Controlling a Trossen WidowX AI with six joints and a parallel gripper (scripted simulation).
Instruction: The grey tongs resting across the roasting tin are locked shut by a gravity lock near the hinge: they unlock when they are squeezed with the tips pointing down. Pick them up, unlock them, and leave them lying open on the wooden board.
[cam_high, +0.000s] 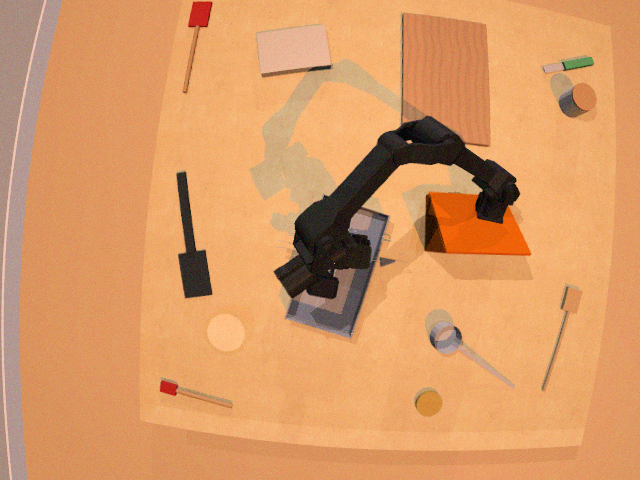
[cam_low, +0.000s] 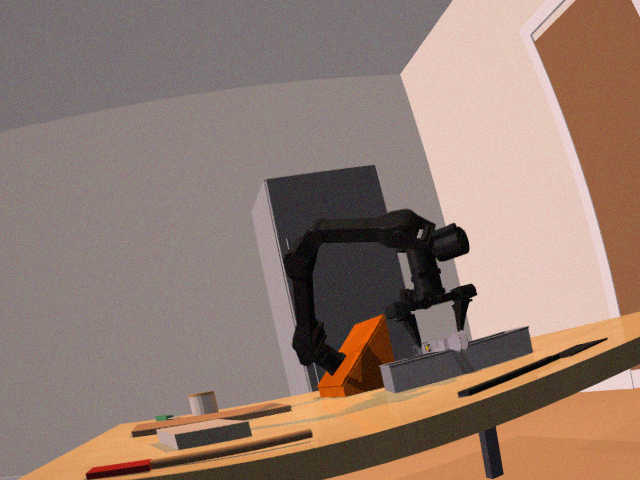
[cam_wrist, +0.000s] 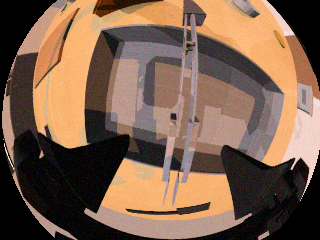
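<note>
My gripper tip is 5 cm above the grey roasting tin, 3 cm to the right of it and 3 cm past it. The rest, counted from my gripper tip: black spatula: 34 cm ahead, 7 cm below, 5 cm to the left; wooden board: 51 cm to the right, 22 cm behind, 7 cm below.
</note>
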